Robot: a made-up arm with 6 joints.
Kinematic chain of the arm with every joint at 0, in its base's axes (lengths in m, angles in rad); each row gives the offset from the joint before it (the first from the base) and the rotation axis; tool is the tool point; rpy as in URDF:
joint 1: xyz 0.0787 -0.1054 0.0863 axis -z
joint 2: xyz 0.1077 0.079 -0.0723 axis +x
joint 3: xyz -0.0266 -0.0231 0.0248 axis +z
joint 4: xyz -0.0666 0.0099 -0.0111 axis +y
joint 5: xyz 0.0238 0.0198 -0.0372 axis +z
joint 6: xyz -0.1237 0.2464 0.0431 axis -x
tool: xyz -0.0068 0.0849 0.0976 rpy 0 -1.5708 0
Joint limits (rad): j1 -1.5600..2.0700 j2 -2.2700..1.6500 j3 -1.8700..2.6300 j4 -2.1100..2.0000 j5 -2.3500..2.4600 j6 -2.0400..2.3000
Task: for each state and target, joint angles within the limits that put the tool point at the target. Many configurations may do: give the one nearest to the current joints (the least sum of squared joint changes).
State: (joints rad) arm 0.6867 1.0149 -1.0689 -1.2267 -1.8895 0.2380
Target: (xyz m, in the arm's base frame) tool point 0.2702 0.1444 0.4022
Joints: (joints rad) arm 0.3792 0.2245 -1.0809 -1.9676 -1.5769 0.2275
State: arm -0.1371 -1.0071 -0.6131 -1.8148 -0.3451 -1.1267
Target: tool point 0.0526 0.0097 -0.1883
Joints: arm -0.1165 -0.9692 -0.1832 -1.7728 -0.1642 -1.6568
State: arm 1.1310 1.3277 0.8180 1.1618 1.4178 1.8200
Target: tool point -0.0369 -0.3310 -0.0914
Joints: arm 0.6282 1.2387 0.8869 1.6417 1.5086 2.2291
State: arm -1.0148 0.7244 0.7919 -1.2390 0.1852 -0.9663
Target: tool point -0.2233 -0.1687 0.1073
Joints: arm -0.9155 0.7935 0.3905 -1.2041 -0.0690 -0.7360
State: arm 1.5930 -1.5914 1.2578 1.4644 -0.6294 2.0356
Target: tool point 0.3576 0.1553 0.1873
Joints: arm 1.4997 -2.0239 1.7332 1.4582 0.0330 1.7356
